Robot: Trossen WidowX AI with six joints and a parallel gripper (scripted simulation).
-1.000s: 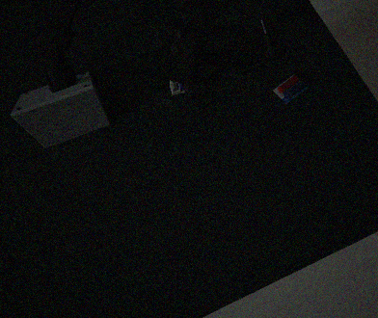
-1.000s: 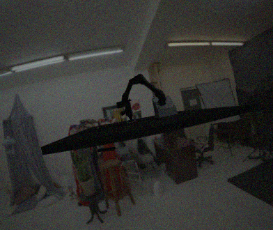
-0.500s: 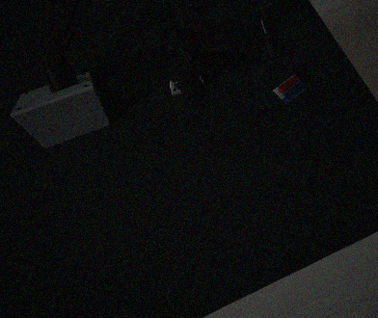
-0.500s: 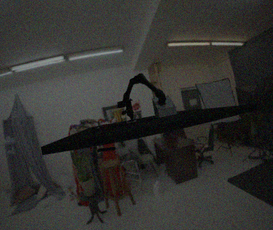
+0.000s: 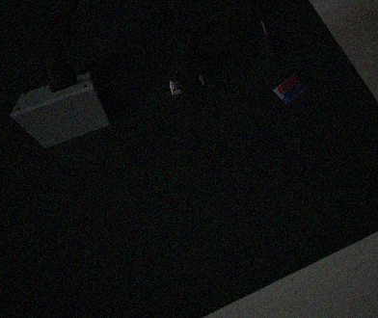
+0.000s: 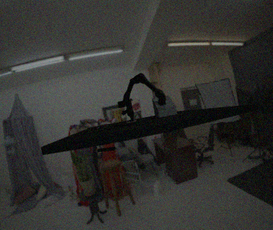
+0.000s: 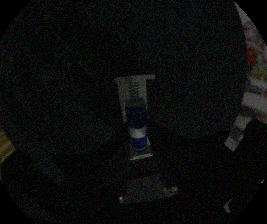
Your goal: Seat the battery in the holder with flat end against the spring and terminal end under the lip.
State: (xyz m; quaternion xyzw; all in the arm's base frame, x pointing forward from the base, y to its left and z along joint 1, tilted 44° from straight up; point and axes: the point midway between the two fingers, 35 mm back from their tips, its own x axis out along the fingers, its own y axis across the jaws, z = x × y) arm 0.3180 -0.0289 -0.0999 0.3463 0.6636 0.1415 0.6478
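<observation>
Now: gripper tip 10 mm below the battery. From my gripper tip the other things lie so: blister card (280 mm ahead, 170 mm to the right).
</observation>
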